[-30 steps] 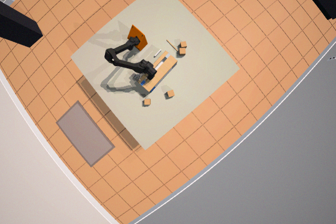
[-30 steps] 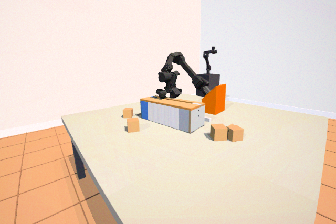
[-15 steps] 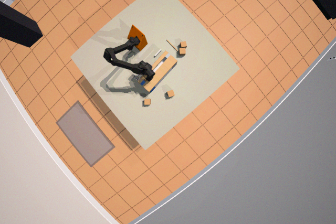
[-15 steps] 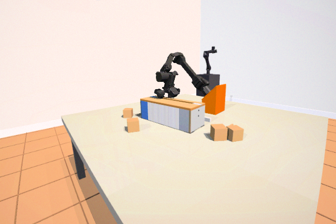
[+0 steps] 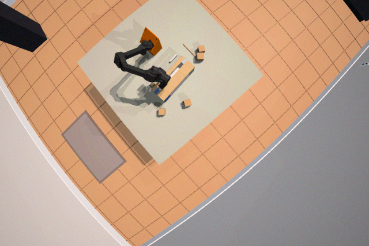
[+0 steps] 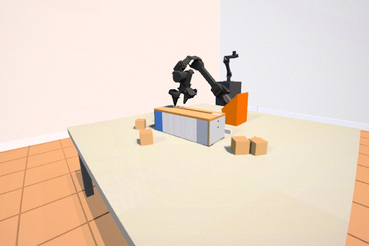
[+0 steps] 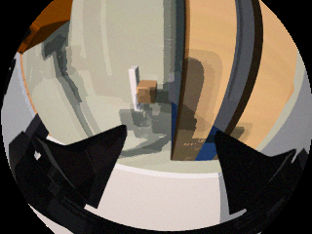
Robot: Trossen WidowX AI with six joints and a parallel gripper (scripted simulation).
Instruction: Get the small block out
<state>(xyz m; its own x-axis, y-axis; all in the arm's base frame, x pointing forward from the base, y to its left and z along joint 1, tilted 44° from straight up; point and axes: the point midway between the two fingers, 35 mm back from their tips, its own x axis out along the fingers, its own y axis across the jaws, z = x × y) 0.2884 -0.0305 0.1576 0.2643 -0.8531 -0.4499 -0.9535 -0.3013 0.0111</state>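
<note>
My gripper tip is now 120 mm above the tan block, 40 mm to the left of it and 40 mm past it. Also, from my gripper tip: long box: 130 mm to the left, 70 mm below, 10 mm ahead; thin stick: 420 mm to the left, 130 mm below, 110 mm behind.
</note>
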